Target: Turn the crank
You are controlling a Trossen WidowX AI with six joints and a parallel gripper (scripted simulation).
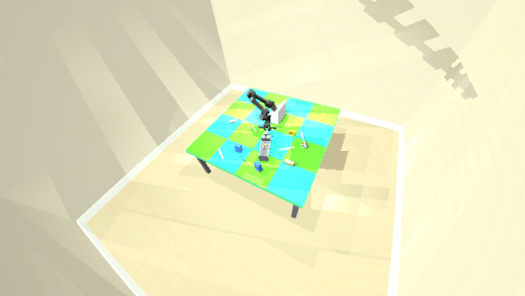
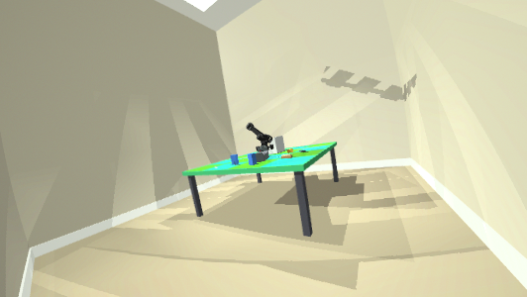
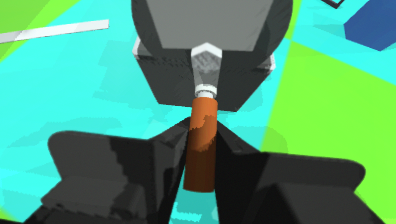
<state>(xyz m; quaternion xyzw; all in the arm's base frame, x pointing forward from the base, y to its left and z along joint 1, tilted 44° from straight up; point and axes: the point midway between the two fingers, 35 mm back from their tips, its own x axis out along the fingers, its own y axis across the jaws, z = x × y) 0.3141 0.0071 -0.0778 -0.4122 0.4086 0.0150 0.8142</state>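
The crank handle lies 20 mm behind my gripper tip, 10 mm to the right of it and 20 mm above it. Also, from my gripper tip: red pointer: 180 mm ahead, 80 mm to the left, 50 mm above; then orange piece: 180 mm behind, 210 mm to the left, 20 mm below; then black L-shaped key: 330 mm ahead, 100 mm to the right, 20 mm below.
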